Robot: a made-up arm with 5 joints.
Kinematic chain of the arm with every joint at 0, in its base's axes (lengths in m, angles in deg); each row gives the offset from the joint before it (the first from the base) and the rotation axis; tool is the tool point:
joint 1: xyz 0 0 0.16 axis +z
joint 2: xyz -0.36 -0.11 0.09 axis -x
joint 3: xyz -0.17 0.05 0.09 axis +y
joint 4: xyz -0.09 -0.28 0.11 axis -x
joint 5: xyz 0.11 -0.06 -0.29 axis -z
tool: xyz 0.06 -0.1 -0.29
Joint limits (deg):
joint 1: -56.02..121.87
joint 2: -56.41..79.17
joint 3: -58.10..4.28
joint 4: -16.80..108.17
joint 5: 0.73..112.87
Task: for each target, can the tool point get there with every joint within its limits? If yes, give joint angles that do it. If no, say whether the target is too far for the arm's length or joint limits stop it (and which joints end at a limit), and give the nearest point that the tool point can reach.
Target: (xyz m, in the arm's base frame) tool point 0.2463 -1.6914 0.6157
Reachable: no: too far | nearest point 0.1818 -1.2484 0.5100 | short by 0.460 m
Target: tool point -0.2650 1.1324 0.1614
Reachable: no: joint limits stop it (at a limit: joint 1, joint 2, joint 3, joint 4, joint 5) | nearest point -0.2675 0.6157 -0.0670 | short by 0.565 m
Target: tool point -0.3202 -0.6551 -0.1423
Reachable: yes | joints 14.09 -5.32 -0.91 8.10 14.53
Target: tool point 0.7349 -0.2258 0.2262
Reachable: yes | joints 106.42 41.87 -18.29 -0.73 64.68
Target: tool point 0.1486 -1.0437 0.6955
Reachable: yes | joints 42.95 11.20 -33.45 82.65 16.02
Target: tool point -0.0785 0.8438 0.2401
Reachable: no: joint limits stop it (at a limit: joint 1, joint 2, joint 3, joint 4, joint 5) | nearest point -0.2675 0.6157 -0.0670 | short by 0.427 m
